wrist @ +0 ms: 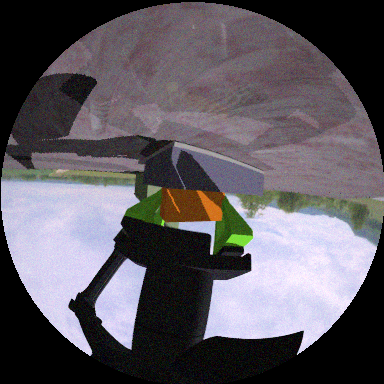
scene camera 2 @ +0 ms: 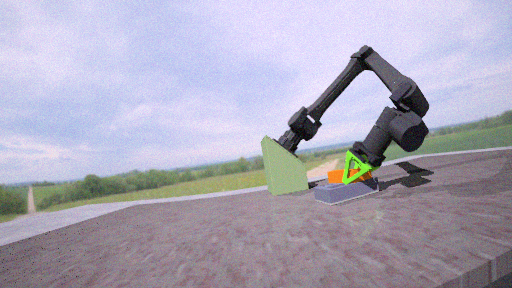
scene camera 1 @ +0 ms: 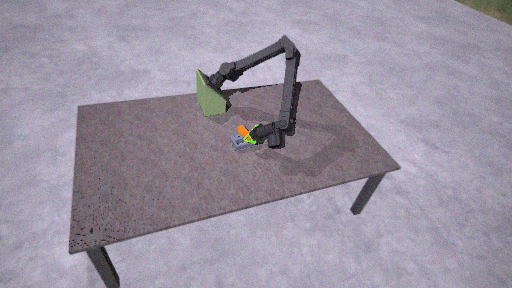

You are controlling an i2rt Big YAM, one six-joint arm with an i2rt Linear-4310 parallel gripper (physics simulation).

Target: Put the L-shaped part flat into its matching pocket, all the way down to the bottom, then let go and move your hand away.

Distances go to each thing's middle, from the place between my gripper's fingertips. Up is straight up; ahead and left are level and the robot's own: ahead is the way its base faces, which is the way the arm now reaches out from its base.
Now: the orange L-shaped part [wrist: 177, 205] 2 cm behind my hand, 1 cm to the left of it and 1 cm above it.
